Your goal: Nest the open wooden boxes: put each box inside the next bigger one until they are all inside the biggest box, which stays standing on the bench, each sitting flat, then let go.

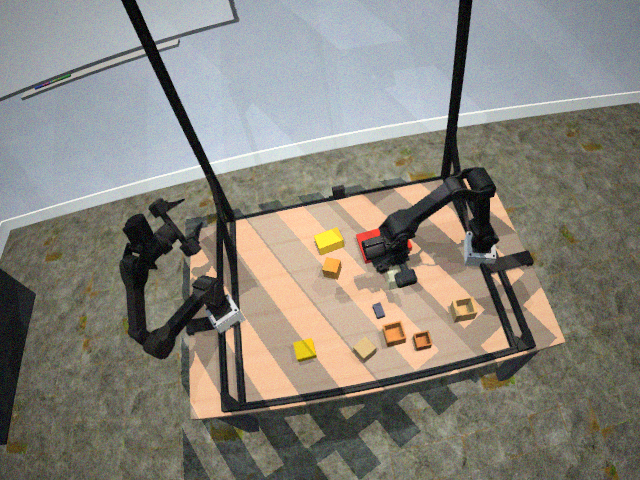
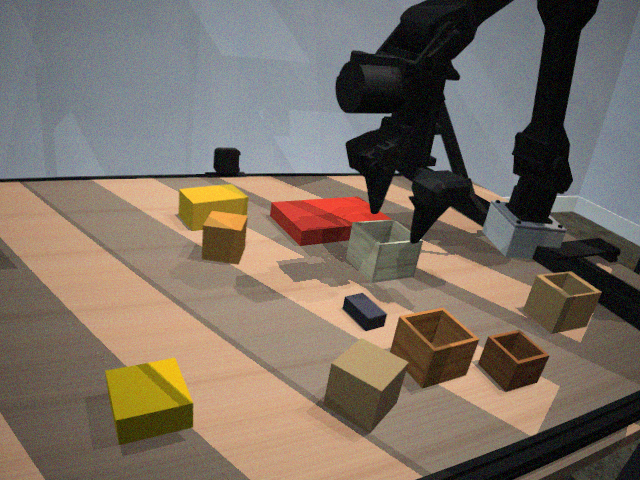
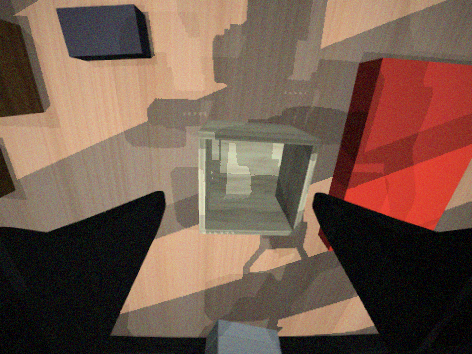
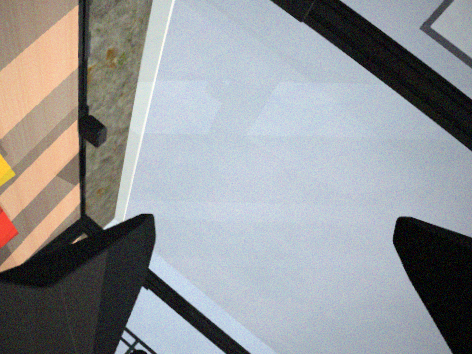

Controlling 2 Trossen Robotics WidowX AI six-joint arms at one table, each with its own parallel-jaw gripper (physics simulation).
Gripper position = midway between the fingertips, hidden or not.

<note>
My left gripper (image 2: 393, 227) is open, with nothing in its grasp. Also in view: a pale grey-green box (image 2: 381, 250). My right gripper (image 1: 193, 210) is open, with nothing in its grasp. A brown box (image 2: 439, 348), a dark brown box (image 2: 513, 360), a tan box (image 2: 559, 302), a tan cube (image 2: 364, 383), an orange cube (image 2: 224, 235), a red flat slab (image 2: 308, 222) and a small dark blue block (image 3: 88, 37) rest on the table.
The pale grey-green box also shows in image 3 (image 3: 254, 178). The red flat slab also shows in image 3 (image 3: 398, 155). The brown box also shows in image 3 (image 3: 27, 100). Image 4 does not show the pale grey-green box: it is out of frame. Image 4 misses the dark brown box: it is out of frame.
</note>
